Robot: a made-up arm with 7 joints.
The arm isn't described. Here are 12 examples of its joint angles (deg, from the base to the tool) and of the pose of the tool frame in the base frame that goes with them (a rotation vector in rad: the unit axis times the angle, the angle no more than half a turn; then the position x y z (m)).
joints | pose
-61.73 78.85 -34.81 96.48 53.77 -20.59 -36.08 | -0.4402 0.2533 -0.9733 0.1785 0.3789 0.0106
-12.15 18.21 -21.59 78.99 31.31 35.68 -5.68 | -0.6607 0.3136 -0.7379 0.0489 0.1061 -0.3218
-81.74 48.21 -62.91 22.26 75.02 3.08 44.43 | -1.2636 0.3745 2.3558 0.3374 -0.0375 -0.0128
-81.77 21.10 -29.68 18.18 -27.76 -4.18 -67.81 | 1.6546 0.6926 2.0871 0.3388 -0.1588 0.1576
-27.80 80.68 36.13 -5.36 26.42 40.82 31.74 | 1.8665 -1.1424 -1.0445 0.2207 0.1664 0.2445
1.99 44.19 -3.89 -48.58 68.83 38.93 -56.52 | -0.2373 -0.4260 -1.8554 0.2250 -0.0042 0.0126
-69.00 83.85 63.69 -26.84 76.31 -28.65 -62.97 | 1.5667 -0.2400 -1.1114 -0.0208 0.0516 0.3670
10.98 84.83 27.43 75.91 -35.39 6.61 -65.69 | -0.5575 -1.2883 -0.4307 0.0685 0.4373 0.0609
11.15 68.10 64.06 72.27 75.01 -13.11 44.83 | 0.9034 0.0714 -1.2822 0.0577 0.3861 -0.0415
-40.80 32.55 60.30 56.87 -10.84 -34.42 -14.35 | 0.3762 -2.4777 -0.5577 0.2414 0.2946 -0.0707
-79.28 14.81 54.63 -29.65 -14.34 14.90 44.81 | -0.7469 2.6579 -0.5156 0.1484 0.1385 0.2192
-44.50 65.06 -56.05 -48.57 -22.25 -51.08 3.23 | 1.3000 1.3412 1.3116 0.1219 -0.0843 0.0559
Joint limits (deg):
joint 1: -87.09..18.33
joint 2: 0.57..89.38
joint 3: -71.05..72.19
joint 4: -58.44..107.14
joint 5: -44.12..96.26
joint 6: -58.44..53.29
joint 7: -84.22..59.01
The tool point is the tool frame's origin. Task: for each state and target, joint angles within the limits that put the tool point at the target. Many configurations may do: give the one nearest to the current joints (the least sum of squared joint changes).
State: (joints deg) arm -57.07 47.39 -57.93 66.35 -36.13 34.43 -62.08
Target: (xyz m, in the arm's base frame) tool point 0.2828 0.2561 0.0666
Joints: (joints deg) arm -69.85 86.12 -56.91 28.34 -34.86 53.29 -49.50
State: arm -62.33 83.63 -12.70 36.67 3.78 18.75 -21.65
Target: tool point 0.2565 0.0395 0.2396
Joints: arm -70.85 80.75 -18.67 -7.06 7.48 9.33 -16.27
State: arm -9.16 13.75 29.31 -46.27 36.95 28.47 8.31
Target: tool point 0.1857 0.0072 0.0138
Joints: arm 8.54 11.17 5.39 -56.44 39.48 27.65 14.08
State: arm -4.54 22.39 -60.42 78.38 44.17 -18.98 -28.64
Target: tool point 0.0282 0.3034 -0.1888
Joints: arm -10.19 65.02 -60.69 75.35 39.10 -35.07 -13.77
